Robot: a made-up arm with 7 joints. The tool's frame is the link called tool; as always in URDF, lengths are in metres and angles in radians. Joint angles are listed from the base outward.
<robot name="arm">
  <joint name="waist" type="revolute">
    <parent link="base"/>
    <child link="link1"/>
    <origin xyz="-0.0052 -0.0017 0.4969" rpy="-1.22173 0 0"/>
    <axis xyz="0 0 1"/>
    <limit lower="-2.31" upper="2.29"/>
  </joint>
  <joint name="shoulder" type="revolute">
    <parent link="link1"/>
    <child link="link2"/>
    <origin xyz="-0.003 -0.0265 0.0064" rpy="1.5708 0 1.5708"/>
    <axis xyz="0 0 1"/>
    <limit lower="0" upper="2.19"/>
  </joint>
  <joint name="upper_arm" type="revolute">
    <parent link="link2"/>
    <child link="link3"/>
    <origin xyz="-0.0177 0.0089 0.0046" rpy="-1.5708 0 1.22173"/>
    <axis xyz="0 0 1"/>
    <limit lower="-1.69" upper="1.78"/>
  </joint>
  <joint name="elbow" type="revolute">
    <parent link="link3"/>
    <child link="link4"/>
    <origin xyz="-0.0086 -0.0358 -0.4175" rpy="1.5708 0 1.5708"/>
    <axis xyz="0 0 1"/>
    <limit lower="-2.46" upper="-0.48"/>
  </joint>
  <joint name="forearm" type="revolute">
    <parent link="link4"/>
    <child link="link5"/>
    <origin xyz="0.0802 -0.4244 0.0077" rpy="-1.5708 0 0"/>
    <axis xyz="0 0 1"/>
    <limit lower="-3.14" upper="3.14"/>
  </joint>
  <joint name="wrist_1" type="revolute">
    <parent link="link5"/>
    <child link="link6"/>
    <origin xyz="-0.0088 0.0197 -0.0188" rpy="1.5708 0 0"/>
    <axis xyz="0 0 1"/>
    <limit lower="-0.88" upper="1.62"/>
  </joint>
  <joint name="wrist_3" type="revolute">
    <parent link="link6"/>
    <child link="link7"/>
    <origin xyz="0.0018 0.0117 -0.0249" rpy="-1.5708 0 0"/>
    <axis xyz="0 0 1"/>
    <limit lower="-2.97" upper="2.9"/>
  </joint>
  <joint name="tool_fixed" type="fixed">
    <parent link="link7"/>
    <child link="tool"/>
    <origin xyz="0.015 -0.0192 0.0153" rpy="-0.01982 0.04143 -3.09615"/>
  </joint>
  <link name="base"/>
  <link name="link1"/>
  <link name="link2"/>
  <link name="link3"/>
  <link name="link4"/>
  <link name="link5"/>
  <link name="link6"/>
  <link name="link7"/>
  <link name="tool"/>
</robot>
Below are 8 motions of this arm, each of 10 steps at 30 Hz.
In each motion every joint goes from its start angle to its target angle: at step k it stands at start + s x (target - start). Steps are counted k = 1, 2, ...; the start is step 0. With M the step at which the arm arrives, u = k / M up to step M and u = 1 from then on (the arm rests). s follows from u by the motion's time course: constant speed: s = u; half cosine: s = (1 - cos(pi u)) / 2; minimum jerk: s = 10 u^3 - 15 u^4 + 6 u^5.
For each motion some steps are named. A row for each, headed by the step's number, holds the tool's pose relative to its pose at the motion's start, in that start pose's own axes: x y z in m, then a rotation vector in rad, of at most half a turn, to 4 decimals.
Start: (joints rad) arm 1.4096 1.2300 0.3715 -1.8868 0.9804 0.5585 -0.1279
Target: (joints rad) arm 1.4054 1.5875 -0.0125 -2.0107 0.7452 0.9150 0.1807
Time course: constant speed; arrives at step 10
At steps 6, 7, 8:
6: 0.0064 -0.0659 -0.0196 -0.0490 0.3601 -0.1868
7: 0.0040 -0.0757 -0.0206 -0.0429 0.4194 -0.2187
8: 0.0007 -0.0849 -0.0208 -0.0329 0.4778 -0.2507

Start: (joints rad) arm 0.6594 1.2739 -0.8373 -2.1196 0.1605 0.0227 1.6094
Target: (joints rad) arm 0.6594 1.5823 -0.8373 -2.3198 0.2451 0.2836 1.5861
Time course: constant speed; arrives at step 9
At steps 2, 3, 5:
2: 0.0085 -0.0099 0.0213 0.0711 0.0171 -0.0229
3: 0.0125 -0.0154 0.0317 0.1069 0.0259 -0.0344
5: 0.0196 -0.0272 0.0518 0.1791 0.0440 -0.0577

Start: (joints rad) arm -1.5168 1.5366 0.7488 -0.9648 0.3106 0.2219 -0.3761
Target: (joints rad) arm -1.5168 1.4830 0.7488 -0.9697 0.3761 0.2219 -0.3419
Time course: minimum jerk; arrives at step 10
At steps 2, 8, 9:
2: -0.0014 -0.0016 0.0003 -0.0028 0.0013 0.0073
8: -0.0216 -0.0266 0.0061 -0.0442 0.0218 0.1187
9: -0.0227 -0.0280 0.0064 -0.0464 0.0230 0.1249

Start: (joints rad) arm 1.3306 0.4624 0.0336 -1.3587 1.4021 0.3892 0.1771
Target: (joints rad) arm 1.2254 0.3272 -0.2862 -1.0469 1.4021 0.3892 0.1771
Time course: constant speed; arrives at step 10
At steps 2, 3, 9, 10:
2: -0.0351 0.0159 -0.0204 0.0377 0.0652 0.0247
3: -0.0531 0.0232 -0.0296 0.0567 0.0980 0.0348
9: -0.1626 0.0605 -0.0711 0.1735 0.2951 0.0637
10: -0.1806 0.0657 -0.0756 0.1933 0.3275 0.0631

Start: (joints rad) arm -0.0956 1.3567 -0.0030 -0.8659 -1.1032 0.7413 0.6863
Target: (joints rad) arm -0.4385 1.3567 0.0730 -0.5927 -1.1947 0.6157 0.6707
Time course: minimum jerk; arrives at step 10
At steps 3, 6, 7, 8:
3: 0.0018 0.0116 -0.0140 0.0078 0.0267 0.0212
6: 0.0034 0.0452 -0.0507 0.0132 0.1112 0.0944
7: 0.0030 0.0539 -0.0592 0.0093 0.1354 0.1179
8: 0.0027 0.0595 -0.0645 0.0051 0.1516 0.1344

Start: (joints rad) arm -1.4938 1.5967 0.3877 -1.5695 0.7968 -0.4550 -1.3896
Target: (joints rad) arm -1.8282 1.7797 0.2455 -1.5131 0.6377 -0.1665 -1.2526
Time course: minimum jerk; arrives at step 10
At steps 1, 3, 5, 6, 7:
1: -0.0003 0.0009 -0.0010 -0.0008 -0.0005 -0.0013
3: -0.0059 0.0185 -0.0191 -0.0159 -0.0080 -0.0251
5: -0.0193 0.0607 -0.0542 -0.0488 -0.0086 -0.0838
6: -0.0273 0.0856 -0.0705 -0.0663 0.0004 -0.1185
7: -0.0344 0.1076 -0.0827 -0.0805 0.0134 -0.1489

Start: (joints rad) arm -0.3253 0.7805 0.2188 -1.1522 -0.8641 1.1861 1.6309
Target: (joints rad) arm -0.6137 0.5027 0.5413 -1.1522 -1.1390 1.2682 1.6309
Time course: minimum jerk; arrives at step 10
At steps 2, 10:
2: 0.0030 -0.0084 0.0042 0.0089 0.0027 0.0221
10: 0.0506 -0.1235 0.0793 0.1811 0.0977 0.3178

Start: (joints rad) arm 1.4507 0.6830 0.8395 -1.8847 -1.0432 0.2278 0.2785
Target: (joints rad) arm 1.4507 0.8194 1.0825 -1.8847 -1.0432 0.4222 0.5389
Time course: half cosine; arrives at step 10
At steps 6, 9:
6: -0.0314 0.0834 -0.0418 0.2180 0.1271 0.1218
9: -0.0431 0.1263 -0.0581 0.3364 0.1721 0.1917

